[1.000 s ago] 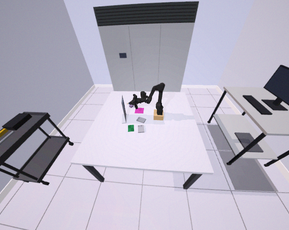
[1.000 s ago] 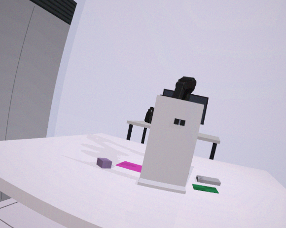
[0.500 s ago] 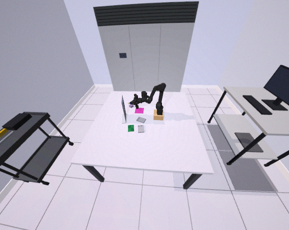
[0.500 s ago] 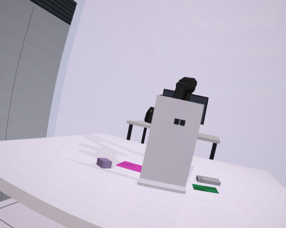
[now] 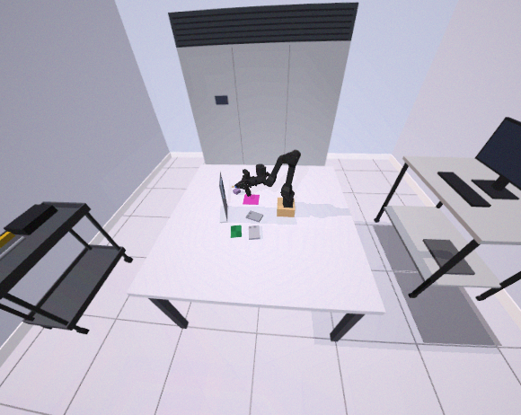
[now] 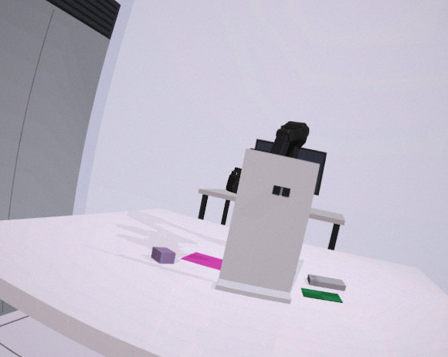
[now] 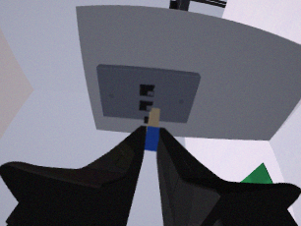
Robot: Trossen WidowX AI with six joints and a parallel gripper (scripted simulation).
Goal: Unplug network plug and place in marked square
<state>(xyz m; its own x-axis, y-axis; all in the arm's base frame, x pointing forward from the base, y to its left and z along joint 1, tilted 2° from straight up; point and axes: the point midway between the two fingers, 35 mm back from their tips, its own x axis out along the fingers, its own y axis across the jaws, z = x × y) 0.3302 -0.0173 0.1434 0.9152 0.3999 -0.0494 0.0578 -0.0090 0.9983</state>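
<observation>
The magenta marked square lies 230 mm below my gripper tip, 140 mm to the right of it and 80 mm behind it. The rest, counted from my gripper tip: green flat card 230 mm below, 180 mm to the left, 10 mm behind; then white panel 90 mm below, 90 mm ahead, 30 mm to the left.
</observation>
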